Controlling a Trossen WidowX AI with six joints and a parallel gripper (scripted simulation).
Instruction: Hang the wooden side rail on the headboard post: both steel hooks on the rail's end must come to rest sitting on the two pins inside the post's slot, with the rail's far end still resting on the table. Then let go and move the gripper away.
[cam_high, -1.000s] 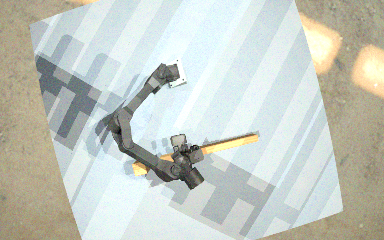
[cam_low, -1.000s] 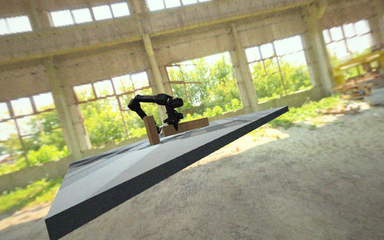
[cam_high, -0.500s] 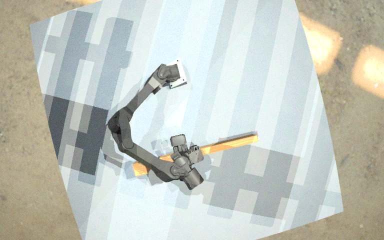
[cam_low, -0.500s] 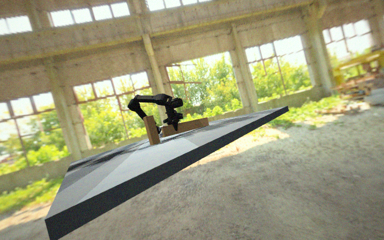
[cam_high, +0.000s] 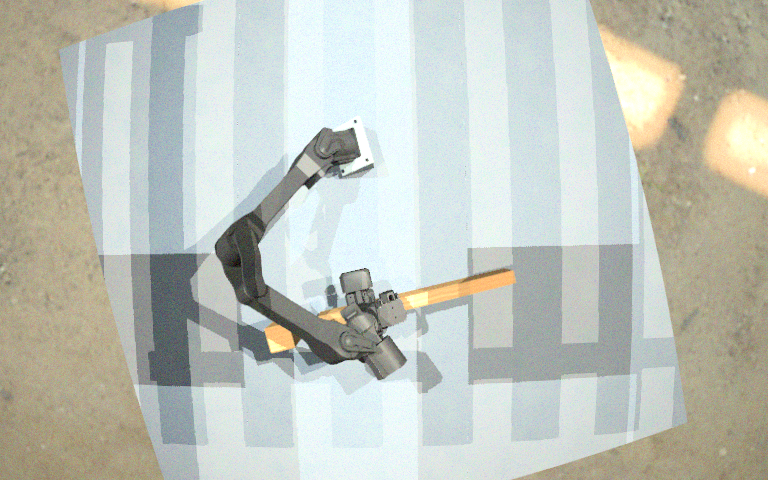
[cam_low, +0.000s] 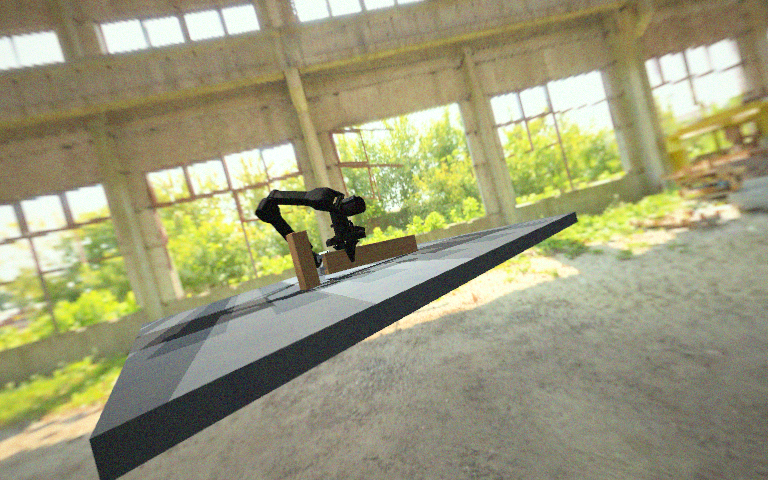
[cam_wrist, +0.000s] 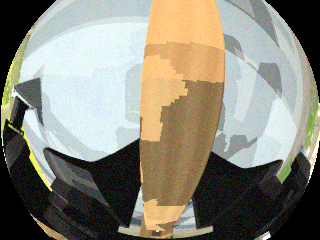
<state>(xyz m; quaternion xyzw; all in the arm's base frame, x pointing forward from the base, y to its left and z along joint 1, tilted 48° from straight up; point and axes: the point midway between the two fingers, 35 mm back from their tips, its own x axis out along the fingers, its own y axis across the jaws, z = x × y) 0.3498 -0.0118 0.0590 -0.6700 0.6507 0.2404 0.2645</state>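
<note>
The headboard post is 16 cm to the right of my gripper tip and 4 cm above it.
</note>
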